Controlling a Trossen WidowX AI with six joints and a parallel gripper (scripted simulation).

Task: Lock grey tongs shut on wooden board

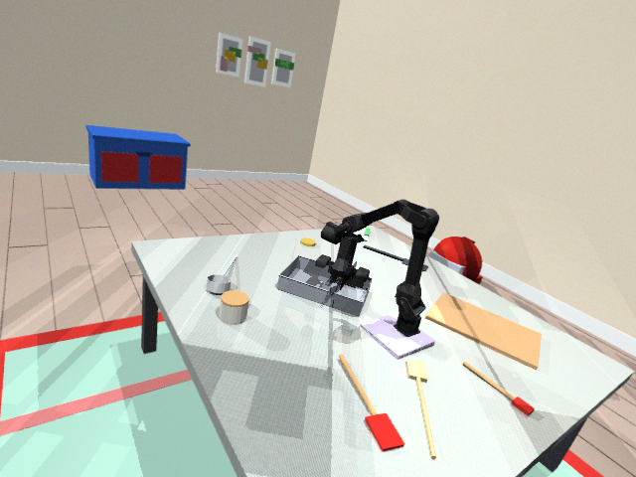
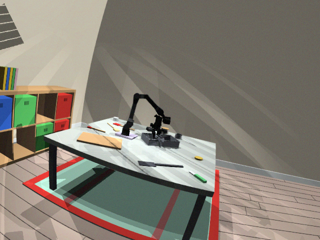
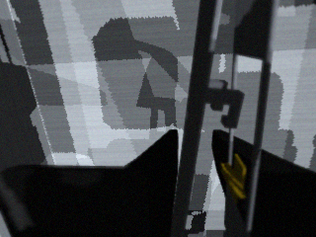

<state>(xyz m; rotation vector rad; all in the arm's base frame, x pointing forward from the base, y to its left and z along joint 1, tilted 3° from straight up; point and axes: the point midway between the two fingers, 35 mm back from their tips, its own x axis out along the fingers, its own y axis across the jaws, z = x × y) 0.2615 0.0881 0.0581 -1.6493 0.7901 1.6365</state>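
Right now my gripper tip is 5 cm short of the roasting tin and 2 cm to the right of it. From my gripper tip the other things lie so: yellow disc 44 cm ahead, 16 cm to the right, 2 cm below; red spatula 44 cm behind, 23 cm to the left, 2 cm below; wooden-lidded canister 40 cm to the left.
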